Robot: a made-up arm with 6 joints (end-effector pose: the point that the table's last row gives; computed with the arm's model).
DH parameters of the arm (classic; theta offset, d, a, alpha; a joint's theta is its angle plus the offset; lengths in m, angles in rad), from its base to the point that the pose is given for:
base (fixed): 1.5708 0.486 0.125 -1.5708
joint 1: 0 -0.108 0.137 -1.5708
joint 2: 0 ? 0.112 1.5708
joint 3: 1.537 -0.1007 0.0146 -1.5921
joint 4: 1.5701 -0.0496 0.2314 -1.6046
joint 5: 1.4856 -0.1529 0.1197 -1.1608
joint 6: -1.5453 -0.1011 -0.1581 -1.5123
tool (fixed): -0.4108 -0.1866 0 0
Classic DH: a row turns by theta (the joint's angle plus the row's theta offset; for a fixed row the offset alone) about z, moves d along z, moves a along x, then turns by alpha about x.
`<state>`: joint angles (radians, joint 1 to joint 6).
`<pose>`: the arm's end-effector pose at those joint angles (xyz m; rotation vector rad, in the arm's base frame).
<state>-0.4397 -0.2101 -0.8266 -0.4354 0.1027 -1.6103</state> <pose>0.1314 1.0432 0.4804 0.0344 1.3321 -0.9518</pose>
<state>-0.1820 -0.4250 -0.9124 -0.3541 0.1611 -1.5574</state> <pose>0.0015 0.9919 0.2887 -0.1157 1.1030 -0.8836</pose>
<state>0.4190 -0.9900 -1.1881 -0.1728 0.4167 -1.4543</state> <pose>-0.3002 0.6167 0.0265 -0.4868 0.9038 -0.4751</pose>
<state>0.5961 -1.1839 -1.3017 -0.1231 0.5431 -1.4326</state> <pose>-0.3672 0.4652 0.0425 -0.5734 0.9774 -0.3161</pose>
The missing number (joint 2, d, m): 0.336
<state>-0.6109 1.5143 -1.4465 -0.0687 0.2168 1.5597</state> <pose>0.3197 -0.0008 0.0355 -1.7050 -0.5150 -1.9912</pose>
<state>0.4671 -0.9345 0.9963 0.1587 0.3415 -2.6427</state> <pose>0.1356 0.2951 -0.4613 -0.7293 -0.2557 -1.1081</pose>
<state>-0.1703 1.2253 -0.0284 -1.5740 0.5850 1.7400</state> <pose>0.3996 0.3928 -0.2158 -0.6015 -1.0228 -0.2907</pose>
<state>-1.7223 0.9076 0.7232 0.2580 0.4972 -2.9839</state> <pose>0.6378 0.7397 0.6927 -0.6058 -2.8227 1.2351</pose>
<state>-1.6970 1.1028 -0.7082 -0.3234 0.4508 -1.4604</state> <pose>0.7114 0.5545 0.8486 1.0182 2.5105 -1.0323</pose>
